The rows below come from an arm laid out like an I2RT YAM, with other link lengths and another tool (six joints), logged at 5 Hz.
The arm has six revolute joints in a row. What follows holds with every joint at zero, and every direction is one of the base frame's.
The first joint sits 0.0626 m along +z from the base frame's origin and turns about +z.
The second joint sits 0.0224 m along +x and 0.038 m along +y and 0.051 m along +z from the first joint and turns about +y.
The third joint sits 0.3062 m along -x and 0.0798 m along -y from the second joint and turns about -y.
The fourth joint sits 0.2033 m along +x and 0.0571 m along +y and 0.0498 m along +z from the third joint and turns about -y.
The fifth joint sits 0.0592 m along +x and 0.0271 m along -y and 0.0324 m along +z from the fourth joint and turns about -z.
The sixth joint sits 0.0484 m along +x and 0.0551 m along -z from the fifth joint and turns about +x.
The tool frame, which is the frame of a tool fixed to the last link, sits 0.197 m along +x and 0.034 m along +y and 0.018 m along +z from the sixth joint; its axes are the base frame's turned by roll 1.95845, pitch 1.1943 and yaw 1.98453 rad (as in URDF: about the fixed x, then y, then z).
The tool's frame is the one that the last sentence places.
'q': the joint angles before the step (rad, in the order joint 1, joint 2, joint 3, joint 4, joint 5, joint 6). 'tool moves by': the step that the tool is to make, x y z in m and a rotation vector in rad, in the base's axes. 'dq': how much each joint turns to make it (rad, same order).
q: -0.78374 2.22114 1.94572 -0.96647 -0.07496 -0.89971
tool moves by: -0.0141 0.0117 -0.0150 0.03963 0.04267 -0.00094
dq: -0.00275 -0.00035 -0.05731 -0.00141 0.00150 -0.00237
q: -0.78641 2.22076 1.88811 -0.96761 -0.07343 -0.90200
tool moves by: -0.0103 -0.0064 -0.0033 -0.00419 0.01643 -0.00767
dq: -0.01946 0.00016 -0.01022 0.00084 0.01106 -0.01527
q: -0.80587 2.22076 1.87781 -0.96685 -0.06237 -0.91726
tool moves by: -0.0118 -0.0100 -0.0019 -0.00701 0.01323 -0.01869
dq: -0.02720 -0.00001 -0.00504 0.00045 0.01180 -0.01194
